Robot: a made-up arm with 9 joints. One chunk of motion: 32 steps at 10 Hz.
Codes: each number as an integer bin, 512 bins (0 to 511) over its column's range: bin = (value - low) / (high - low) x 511, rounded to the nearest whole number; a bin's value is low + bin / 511 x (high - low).
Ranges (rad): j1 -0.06..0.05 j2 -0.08..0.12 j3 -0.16..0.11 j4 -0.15..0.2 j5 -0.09..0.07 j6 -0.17..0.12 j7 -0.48..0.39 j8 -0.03..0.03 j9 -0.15..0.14
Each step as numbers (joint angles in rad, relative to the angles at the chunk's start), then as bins.
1 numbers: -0.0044 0.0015 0.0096 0.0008 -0.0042 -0.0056 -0.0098 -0.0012 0.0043
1 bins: 258 208 321 220 274 290 276 245 272
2 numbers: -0.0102 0.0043 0.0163 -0.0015 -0.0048 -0.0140 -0.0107 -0.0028 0.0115
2 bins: 231 215 334 217 272 275 276 232 285
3 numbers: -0.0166 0.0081 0.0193 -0.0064 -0.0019 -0.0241 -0.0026 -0.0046 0.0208
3 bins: 202 225 339 210 281 257 280 216 301
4 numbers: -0.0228 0.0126 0.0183 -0.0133 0.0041 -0.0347 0.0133 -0.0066 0.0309
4 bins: 173 237 337 200 301 238 290 199 319
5 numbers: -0.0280 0.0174 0.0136 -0.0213 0.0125 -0.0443 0.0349 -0.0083 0.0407
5 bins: 149 249 329 188 327 221 302 185 336
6 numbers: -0.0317 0.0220 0.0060 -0.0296 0.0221 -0.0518 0.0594 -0.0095 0.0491
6 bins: 131 261 314 176 358 208 317 175 351
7 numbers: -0.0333 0.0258 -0.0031 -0.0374 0.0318 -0.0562 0.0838 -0.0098 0.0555
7 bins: 124 270 297 164 389 201 331 172 362
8 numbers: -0.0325 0.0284 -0.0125 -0.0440 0.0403 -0.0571 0.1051 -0.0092 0.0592
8 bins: 128 277 279 155 416 199 344 177 369
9 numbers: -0.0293 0.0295 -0.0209 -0.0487 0.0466 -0.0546 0.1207 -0.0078 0.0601
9 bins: 143 280 263 148 436 203 353 189 370
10 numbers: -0.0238 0.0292 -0.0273 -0.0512 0.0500 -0.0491 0.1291 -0.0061 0.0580
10 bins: 168 279 251 144 447 213 358 204 367
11 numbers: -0.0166 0.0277 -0.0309 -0.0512 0.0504 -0.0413 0.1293 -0.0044 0.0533
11 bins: 202 275 244 144 448 227 358 218 358
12 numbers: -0.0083 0.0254 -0.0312 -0.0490 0.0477 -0.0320 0.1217 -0.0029 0.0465
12 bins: 240 269 244 147 440 243 353 231 346
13 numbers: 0.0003 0.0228 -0.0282 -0.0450 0.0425 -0.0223 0.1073 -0.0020 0.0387
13 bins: 280 263 249 153 423 260 345 238 333
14 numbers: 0.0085 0.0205 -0.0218 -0.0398 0.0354 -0.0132 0.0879 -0.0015 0.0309
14 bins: 318 257 262 161 400 276 334 243 319
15 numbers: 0.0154 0.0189 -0.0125 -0.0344 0.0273 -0.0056 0.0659 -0.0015 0.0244
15 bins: 350 253 279 169 375 290 321 243 307
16 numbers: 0.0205 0.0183 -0.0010 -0.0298 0.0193 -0.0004 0.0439 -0.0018 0.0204
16 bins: 374 251 301 175 349 299 308 240 300
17 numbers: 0.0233 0.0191 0.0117 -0.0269 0.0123 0.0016 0.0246 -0.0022 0.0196
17 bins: 387 253 325 180 327 302 296 237 299
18 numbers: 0.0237 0.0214 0.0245 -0.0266 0.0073 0.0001 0.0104 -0.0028 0.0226
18 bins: 389 259 349 180 311 300 288 232 304
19 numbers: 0.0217 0.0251 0.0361 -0.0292 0.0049 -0.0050 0.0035 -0.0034 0.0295
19 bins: 380 269 371 176 303 291 284 227 316
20 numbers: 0.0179 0.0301 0.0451 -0.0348 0.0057 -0.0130 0.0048 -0.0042 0.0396
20 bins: 362 281 388 168 306 277 285 220 334
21 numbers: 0.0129 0.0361 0.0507 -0.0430 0.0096 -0.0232 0.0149 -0.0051 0.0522
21 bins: 339 297 399 156 318 259 291 212 356
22 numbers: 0.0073 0.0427 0.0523 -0.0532 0.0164 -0.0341 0.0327 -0.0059 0.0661
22 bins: 313 313 402 141 340 239 301 205 381
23 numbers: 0.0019 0.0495 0.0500 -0.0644 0.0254 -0.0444 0.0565 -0.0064 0.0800
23 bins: 288 331 397 125 369 221 315 201 405
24 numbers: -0.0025 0.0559 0.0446 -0.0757 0.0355 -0.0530 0.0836 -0.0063 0.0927
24 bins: 267 347 387 108 401 206 331 202 428
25 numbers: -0.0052 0.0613 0.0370 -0.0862 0.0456 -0.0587 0.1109 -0.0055 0.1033
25 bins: 255 361 373 93 433 196 347 209 446
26 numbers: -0.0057 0.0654 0.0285 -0.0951 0.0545 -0.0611 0.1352 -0.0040 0.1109
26 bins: 252 371 357 80 461 192 361 221 460
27 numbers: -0.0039 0.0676 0.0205 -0.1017 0.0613 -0.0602 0.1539 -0.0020 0.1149
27 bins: 261 377 342 71 483 193 372 238 467
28 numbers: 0.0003 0.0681 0.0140 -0.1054 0.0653 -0.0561 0.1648 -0.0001 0.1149
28 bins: 280 378 329 65 496 201 379 255 467
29 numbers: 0.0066 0.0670 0.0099 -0.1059 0.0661 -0.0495 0.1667 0.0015 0.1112
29 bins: 309 376 322 64 499 212 380 268 460
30 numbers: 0.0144 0.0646 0.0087 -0.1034 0.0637 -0.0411 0.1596 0.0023 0.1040
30 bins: 346 369 319 68 491 227 376 275 448
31 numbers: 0.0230 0.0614 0.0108 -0.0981 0.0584 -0.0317 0.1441 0.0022 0.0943
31 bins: 386 361 323 76 474 244 367 274 430
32 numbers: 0.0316 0.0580 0.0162 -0.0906 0.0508 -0.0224 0.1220 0.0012 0.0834
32 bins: 426 353 333 87 450 260 354 266 411
